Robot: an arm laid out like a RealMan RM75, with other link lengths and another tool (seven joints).
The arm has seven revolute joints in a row. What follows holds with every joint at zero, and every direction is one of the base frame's. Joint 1 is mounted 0.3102 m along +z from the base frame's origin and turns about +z. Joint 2 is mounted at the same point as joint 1 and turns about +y. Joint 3 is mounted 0.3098 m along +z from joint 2 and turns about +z. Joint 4 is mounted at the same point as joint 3 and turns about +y. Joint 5 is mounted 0.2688 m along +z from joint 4 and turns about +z. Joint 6 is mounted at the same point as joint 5 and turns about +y. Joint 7 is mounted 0.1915 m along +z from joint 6 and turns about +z. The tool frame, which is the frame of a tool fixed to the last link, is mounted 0.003 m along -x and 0.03 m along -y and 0.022 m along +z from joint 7; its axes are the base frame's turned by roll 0, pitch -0.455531 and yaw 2.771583 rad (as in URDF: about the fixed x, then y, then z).
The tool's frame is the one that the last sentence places.
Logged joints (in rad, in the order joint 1, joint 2, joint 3, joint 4, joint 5, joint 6, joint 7), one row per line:
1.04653, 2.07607, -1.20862, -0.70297, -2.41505, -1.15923, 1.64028
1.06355, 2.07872, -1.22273, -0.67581, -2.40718, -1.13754, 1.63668
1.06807, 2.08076, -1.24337, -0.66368, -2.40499, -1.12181, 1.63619
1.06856, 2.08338, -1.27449, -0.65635, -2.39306, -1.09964, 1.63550
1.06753, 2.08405, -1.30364, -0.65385, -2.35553, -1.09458, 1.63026
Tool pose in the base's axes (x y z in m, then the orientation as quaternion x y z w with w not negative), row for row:
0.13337, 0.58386, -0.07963, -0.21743, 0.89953, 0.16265, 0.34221
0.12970, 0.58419, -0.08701, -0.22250, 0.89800, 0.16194, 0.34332
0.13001, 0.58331, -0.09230, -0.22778, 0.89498, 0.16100, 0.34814
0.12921, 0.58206, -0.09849, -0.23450, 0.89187, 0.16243, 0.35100
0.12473, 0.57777, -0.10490, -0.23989, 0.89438, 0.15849, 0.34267
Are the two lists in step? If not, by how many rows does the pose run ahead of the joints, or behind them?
They are in step.
